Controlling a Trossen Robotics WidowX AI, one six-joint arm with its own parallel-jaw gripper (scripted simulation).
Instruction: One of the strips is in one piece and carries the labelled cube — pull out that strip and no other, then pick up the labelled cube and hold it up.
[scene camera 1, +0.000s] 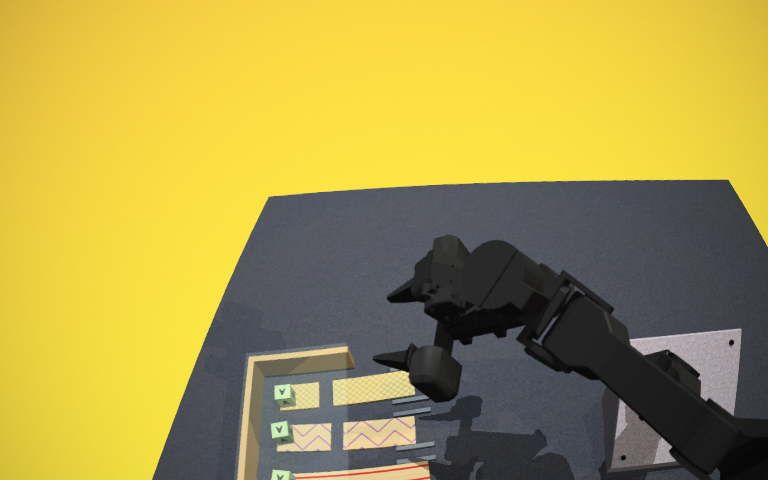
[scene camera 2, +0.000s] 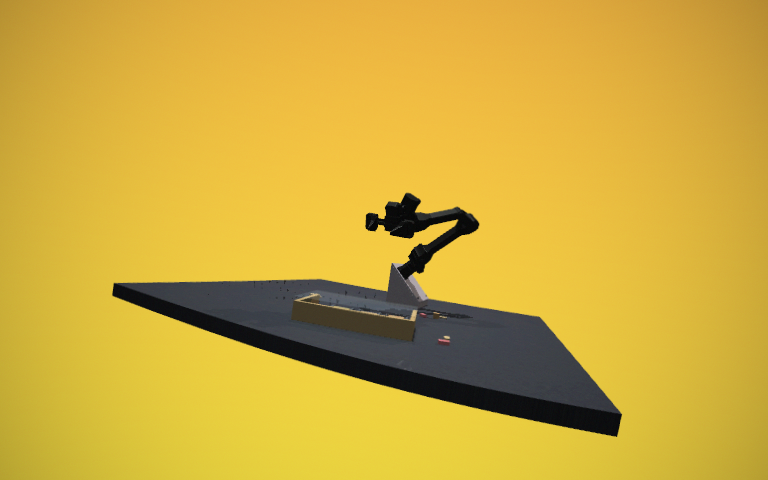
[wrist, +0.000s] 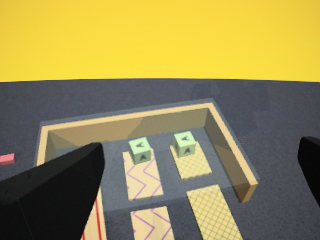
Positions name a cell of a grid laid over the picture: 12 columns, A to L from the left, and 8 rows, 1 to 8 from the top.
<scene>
my gripper: scene camera 1 F6; scene camera 2 F4; wrist H6
</scene>
